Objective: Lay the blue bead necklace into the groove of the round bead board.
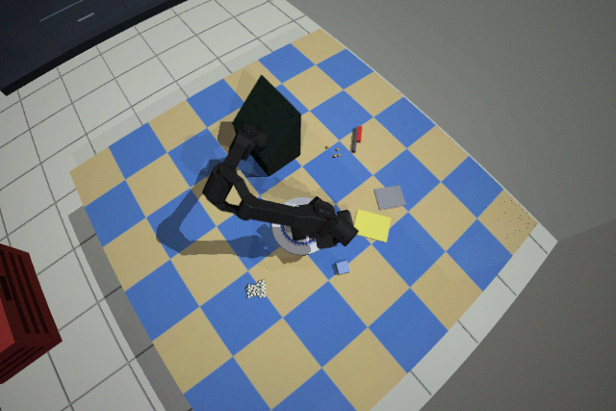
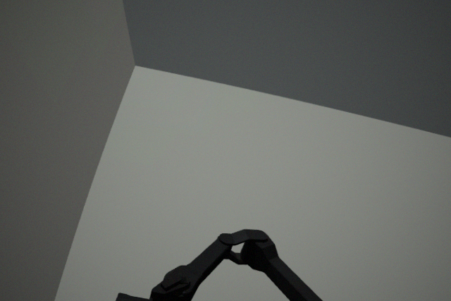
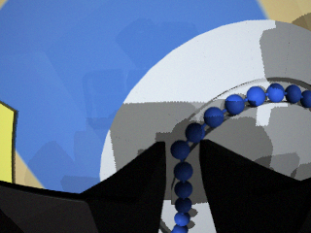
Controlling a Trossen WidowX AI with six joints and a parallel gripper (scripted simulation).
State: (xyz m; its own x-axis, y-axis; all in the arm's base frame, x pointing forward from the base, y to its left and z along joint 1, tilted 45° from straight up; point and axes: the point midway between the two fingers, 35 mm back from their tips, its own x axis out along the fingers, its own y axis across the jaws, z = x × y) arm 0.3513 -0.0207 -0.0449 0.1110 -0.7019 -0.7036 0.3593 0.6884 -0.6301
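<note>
Right now the round white bead board is 50 mm behind my gripper tip, 30 mm to the right of it and 10 mm below it. Round my gripper tip: small blue cube (140 mm ahead, 10 mm below); then grey square (20 mm ahead, 290 mm to the left, 20 mm below); then yellow pad (70 mm ahead, 170 mm to the left, 20 mm below).
</note>
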